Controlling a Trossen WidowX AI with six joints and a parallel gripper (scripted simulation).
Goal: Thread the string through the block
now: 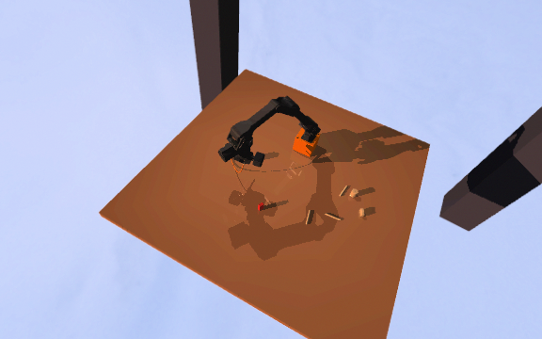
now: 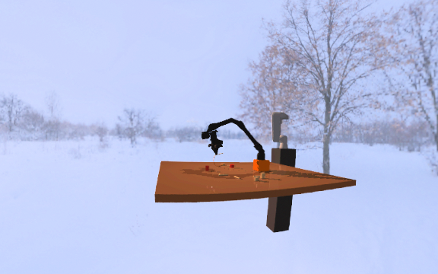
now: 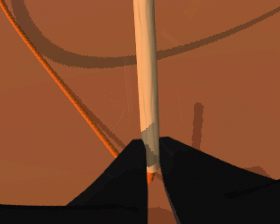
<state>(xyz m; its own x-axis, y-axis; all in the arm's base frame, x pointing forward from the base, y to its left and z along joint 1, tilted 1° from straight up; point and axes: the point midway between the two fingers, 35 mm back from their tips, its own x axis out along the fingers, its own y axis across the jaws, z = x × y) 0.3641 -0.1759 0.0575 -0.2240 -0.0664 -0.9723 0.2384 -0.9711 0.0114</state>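
Right now my gripper tip is 150 mm past the red block and 100 mm above it. Also, from my gripper tip: thin wooden stick: 10 mm behind; red object: 110 mm ahead, 170 mm to the left, 100 mm below; round wooden button: 110 mm behind, 170 mm to the right, 110 mm below.
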